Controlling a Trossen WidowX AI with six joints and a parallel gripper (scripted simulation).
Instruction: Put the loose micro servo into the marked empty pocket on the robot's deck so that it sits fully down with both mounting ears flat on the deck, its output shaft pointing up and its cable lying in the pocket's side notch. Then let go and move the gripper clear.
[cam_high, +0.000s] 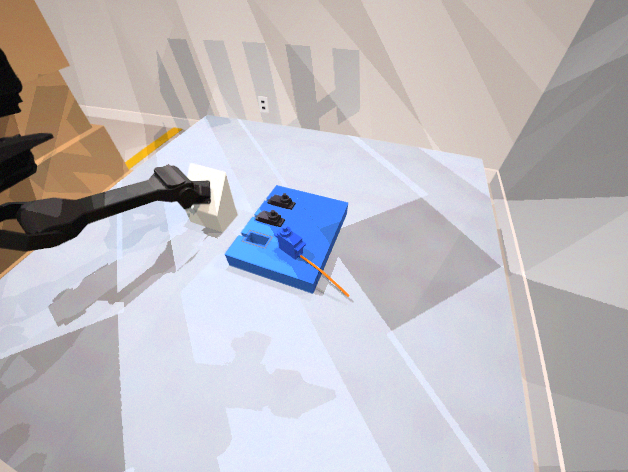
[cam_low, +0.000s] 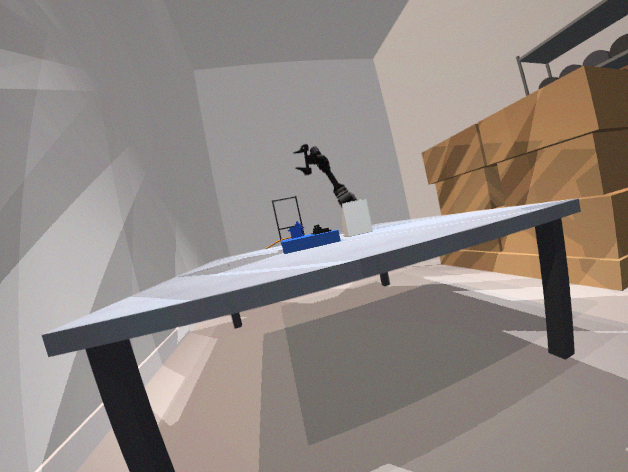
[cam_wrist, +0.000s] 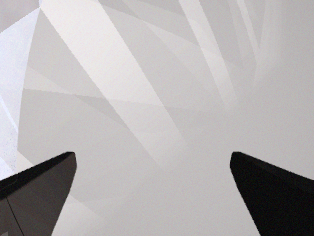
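My gripper tip is now 160 mm short of the blue deck, 310 mm to the right of it and 490 mm above it.
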